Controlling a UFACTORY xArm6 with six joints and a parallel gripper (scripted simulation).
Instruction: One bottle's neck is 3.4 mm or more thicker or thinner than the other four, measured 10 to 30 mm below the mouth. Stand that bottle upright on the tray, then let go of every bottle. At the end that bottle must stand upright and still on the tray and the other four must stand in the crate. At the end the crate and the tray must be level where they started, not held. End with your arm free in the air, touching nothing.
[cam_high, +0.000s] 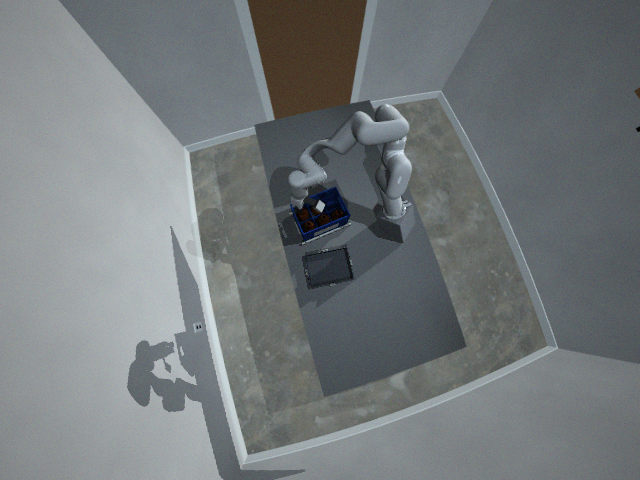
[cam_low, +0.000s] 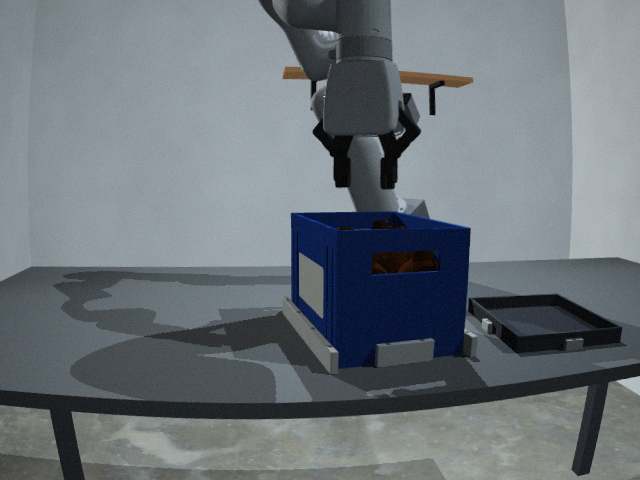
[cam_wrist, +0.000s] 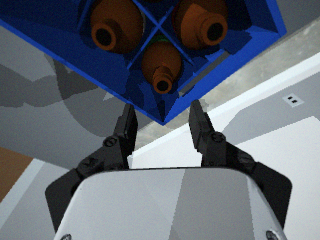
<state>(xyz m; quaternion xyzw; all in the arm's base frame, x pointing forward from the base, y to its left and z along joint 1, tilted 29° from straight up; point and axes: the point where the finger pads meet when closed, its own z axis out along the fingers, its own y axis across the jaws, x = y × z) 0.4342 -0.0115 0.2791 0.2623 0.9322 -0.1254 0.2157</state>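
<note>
Right now the bottle is 8 cm behind my hand, 2 cm to the right of it and 15 cm below it. Round my hand: blue crate (9 cm behind, 2 cm to the left, 16 cm below); then dark tray (7 cm behind, 32 cm to the left, 23 cm below).
</note>
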